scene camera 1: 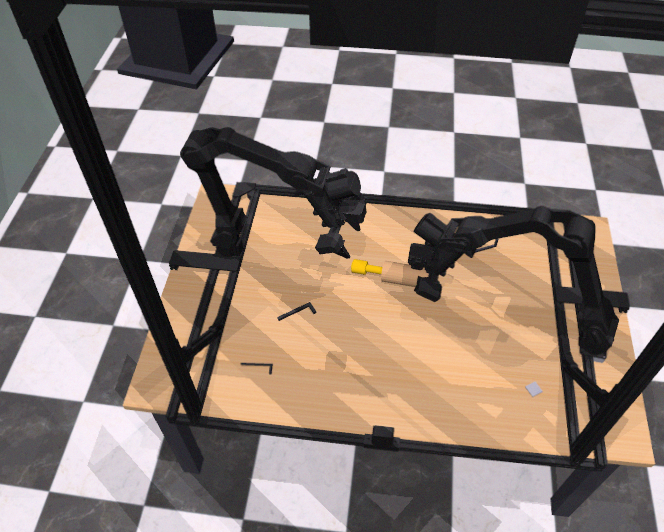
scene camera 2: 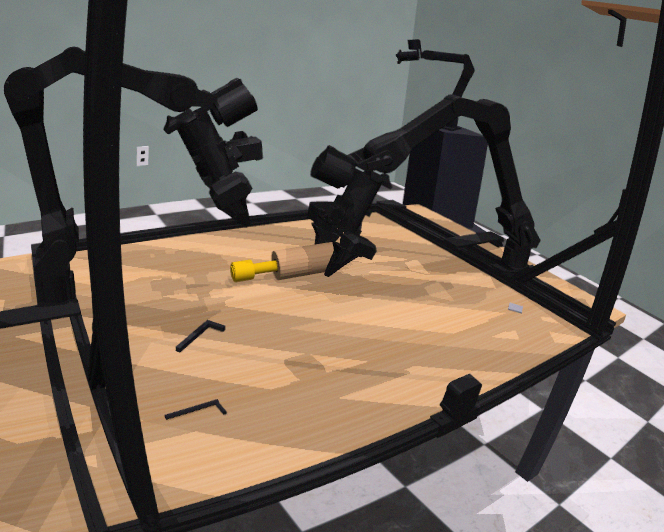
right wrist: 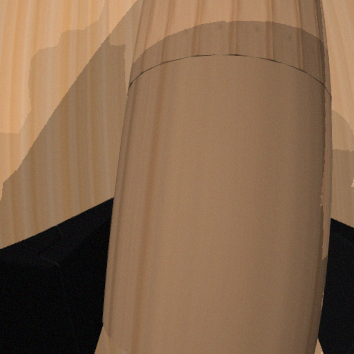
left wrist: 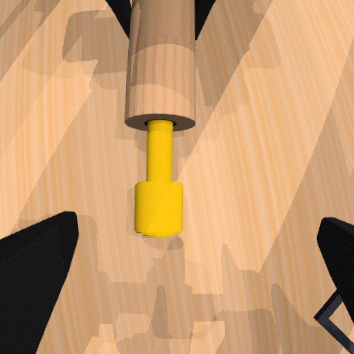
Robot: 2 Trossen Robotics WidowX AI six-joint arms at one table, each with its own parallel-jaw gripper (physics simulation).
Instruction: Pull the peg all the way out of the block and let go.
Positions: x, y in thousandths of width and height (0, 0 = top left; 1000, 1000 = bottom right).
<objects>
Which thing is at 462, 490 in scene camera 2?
A round wooden block.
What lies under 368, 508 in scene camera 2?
A yellow peg.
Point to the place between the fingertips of the left gripper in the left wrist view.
572, 643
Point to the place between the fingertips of the right gripper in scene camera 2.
481, 507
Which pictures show the left gripper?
Scene camera 1, scene camera 2 and the left wrist view only.
</objects>
